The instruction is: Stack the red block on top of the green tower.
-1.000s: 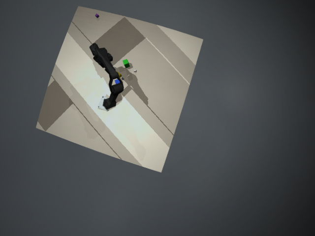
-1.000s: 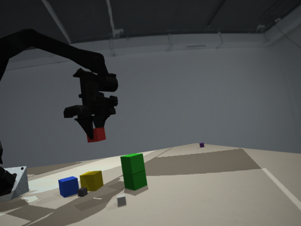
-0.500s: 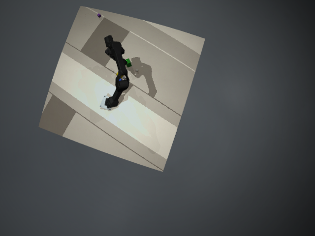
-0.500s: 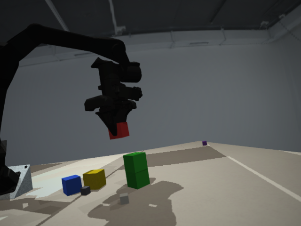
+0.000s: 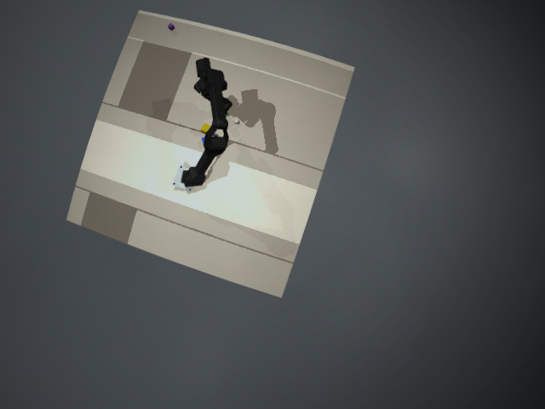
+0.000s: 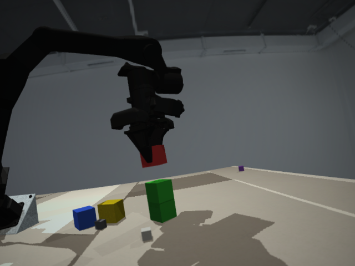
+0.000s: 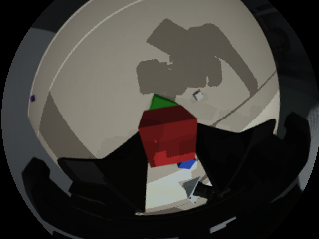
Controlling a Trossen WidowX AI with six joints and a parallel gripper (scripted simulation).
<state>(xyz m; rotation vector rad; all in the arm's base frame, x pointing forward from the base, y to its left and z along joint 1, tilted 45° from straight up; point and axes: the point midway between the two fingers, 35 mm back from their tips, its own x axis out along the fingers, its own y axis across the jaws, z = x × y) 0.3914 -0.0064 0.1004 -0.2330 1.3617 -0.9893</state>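
Right now the yellow block is 110 mm behind my gripper tip, 100 mm below it and 50 mm to the left of it. Also, from my gripper tip: dark cube (130 mm behind, 110 mm below); then red block (10 mm above); then blue block (170 mm behind, 100 mm below, 30 mm to the left).
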